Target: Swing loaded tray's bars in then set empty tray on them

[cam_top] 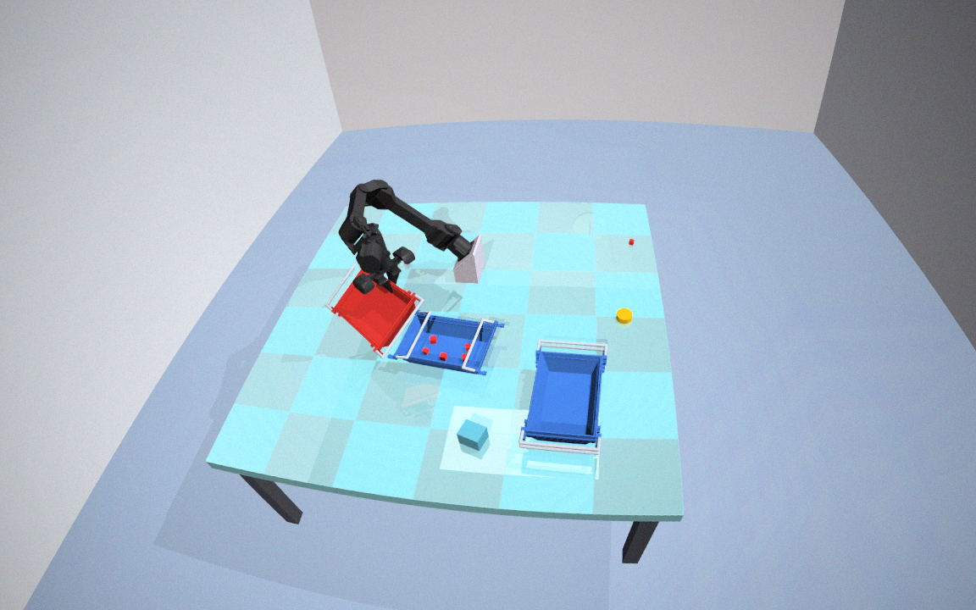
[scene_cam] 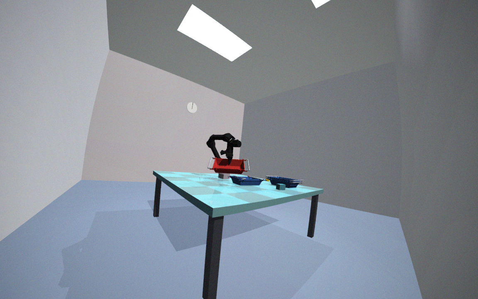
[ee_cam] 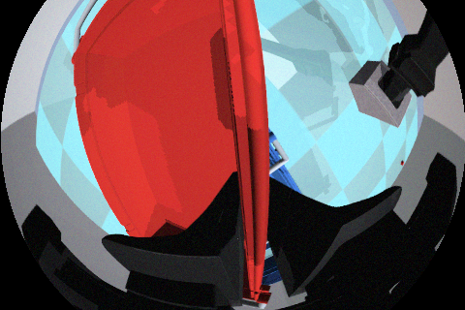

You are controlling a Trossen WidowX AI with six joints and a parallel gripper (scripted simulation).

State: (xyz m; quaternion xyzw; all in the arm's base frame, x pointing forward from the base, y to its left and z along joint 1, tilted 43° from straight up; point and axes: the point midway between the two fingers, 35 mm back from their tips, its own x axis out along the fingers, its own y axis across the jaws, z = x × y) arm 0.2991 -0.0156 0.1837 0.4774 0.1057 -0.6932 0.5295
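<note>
My gripper tip is now 6 cm short of the red tray and 4 cm to the left of it. Also, from my gripper tip: yellow disc (14 cm behind, 67 cm to the left, 16 cm below); teal cube (35 cm ahead, 31 cm to the left, 14 cm below); small red block (53 cm behind, 69 cm to the left, 16 cm below).
</note>
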